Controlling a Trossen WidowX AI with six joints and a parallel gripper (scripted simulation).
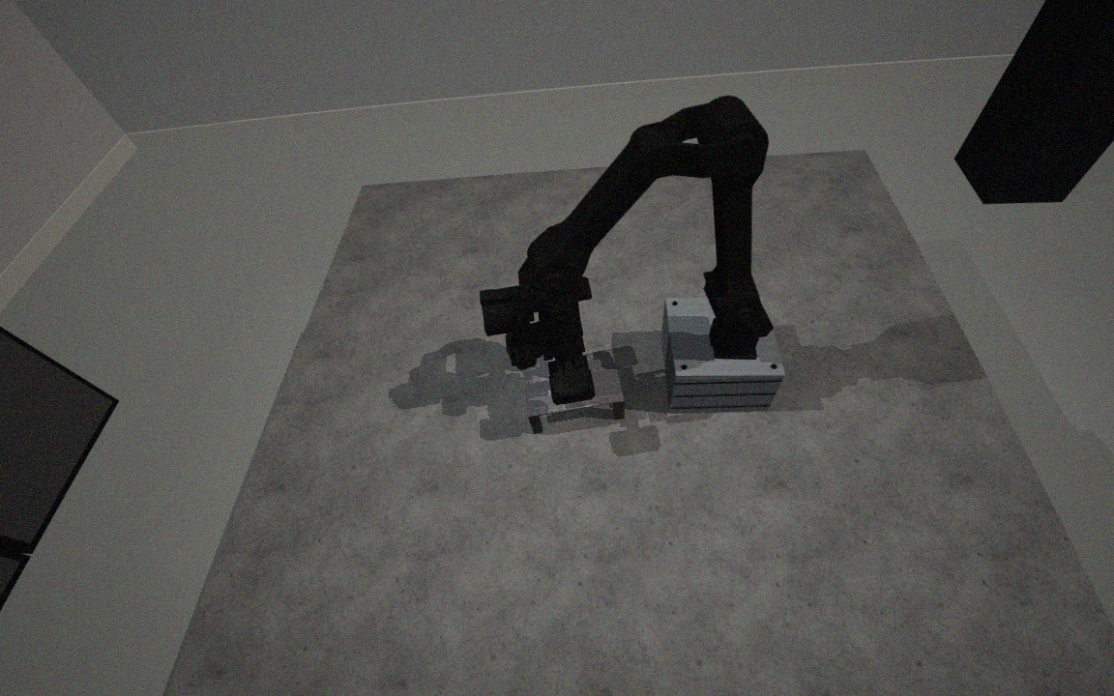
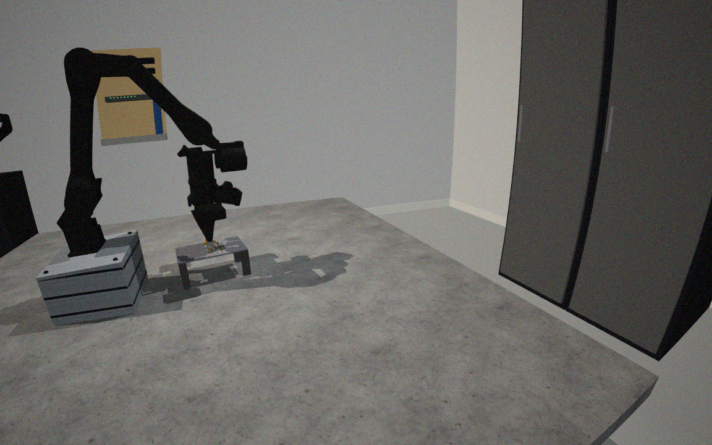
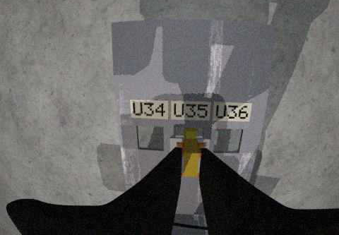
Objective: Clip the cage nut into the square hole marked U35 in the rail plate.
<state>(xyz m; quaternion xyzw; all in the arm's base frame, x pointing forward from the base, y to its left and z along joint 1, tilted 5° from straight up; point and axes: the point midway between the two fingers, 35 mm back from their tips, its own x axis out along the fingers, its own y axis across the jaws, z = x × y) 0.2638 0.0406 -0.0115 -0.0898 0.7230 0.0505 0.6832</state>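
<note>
My gripper tip is now 1 cm above the cage nut. The rest, counted from my gripper tip: label (2 cm below, 2 cm ahead).
</note>
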